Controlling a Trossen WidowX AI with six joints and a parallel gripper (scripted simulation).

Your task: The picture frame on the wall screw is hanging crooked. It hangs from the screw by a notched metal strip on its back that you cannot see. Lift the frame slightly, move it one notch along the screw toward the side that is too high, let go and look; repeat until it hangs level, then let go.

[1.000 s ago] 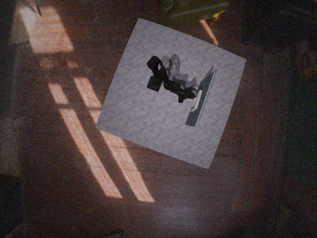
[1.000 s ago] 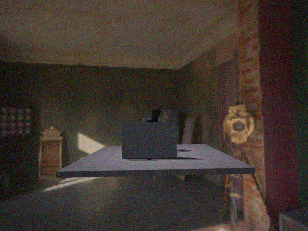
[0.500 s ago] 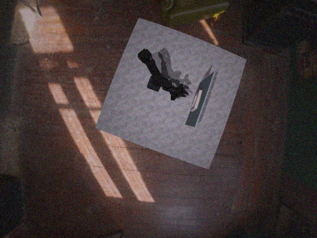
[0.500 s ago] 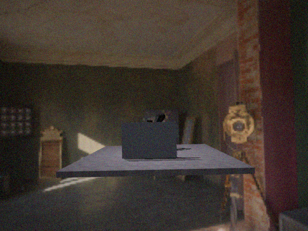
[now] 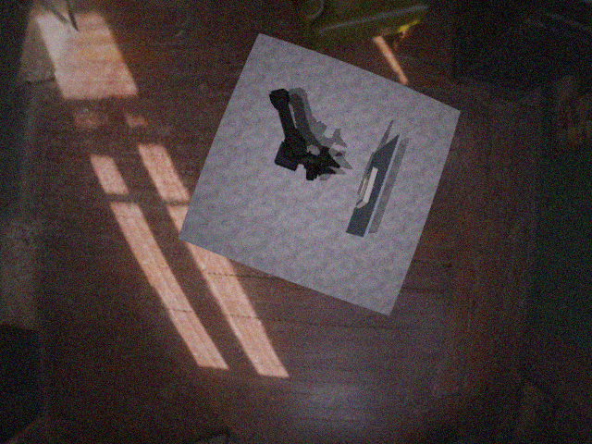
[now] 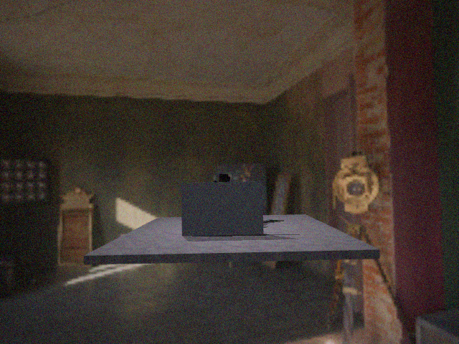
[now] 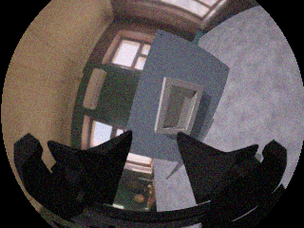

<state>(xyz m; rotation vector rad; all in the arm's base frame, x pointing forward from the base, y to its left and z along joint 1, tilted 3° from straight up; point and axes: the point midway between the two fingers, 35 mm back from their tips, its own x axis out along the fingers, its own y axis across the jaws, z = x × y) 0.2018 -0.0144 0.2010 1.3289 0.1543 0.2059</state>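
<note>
The picture frame is 18 cm ahead of my gripper tip, 9 cm below it and 3 cm to the left of it. The rest, counted from my gripper tip: wall panel (18 cm ahead, 10 cm below, 4 cm to the left).
</note>
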